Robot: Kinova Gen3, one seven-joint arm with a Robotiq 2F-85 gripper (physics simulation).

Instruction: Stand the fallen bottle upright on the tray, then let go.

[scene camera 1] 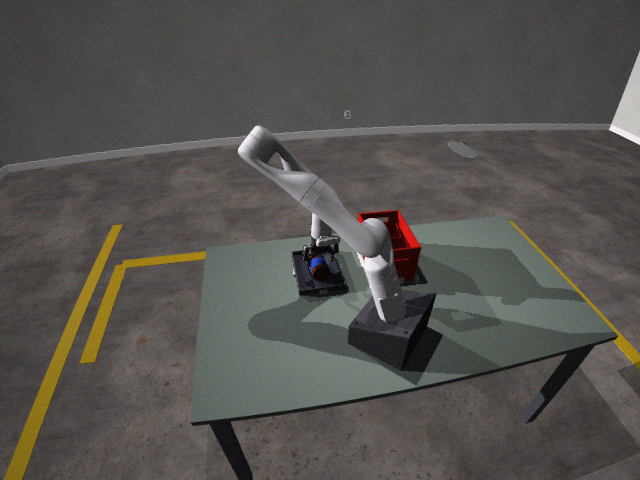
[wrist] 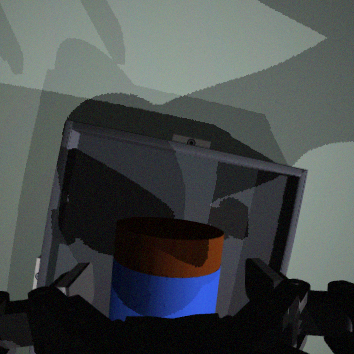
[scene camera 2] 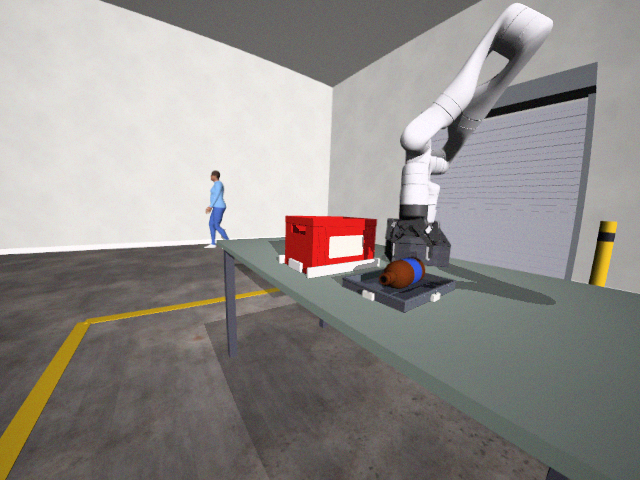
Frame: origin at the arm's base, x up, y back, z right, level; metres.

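Where they show: gripper, fingertip midpoint: (scene camera 1: 320,263) (wrist: 169,277) (scene camera 2: 410,257); arm's base, origin of the base link: (scene camera 1: 392,312).
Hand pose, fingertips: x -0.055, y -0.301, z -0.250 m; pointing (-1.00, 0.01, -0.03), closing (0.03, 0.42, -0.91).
Note:
Each offset is from my fingertips to the centre of the thing. Level surfaces: height alone.
The brown bottle with a blue band {dz -0.017, dx -0.037, dy -0.053 m} (scene camera 1: 319,267) (scene camera 2: 403,272) (wrist: 165,295) lies on its side on the dark, low-rimmed tray {dz -0.013, dx -0.067, dy -0.042 m} (scene camera 1: 309,291) (scene camera 2: 405,304) (wrist: 245,161). Its flat base faces the robot's mount and its neck points the other way. My gripper (scene camera 1: 321,252) (scene camera 2: 412,245) (wrist: 169,277) is open and points down over the bottle. In the wrist view one finger is at each side of the bottle, with a gap on both sides. The neck is hidden behind the gripper body there. How low the fingertips reach cannot be told exactly.
A red crate {dz +0.277, dx +0.008, dy -0.114 m} (scene camera 1: 407,263) (scene camera 2: 299,245) stands on the green table {dx -0.079 m} (scene camera 1: 258,372) (scene camera 2: 516,351) (wrist: 200,50) beside the tray, on a white-edged holder. The robot's dark mount block (scene camera 1: 379,343) stands nearer scene camera 1. A person in blue (scene camera 2: 217,201) is far behind the table.

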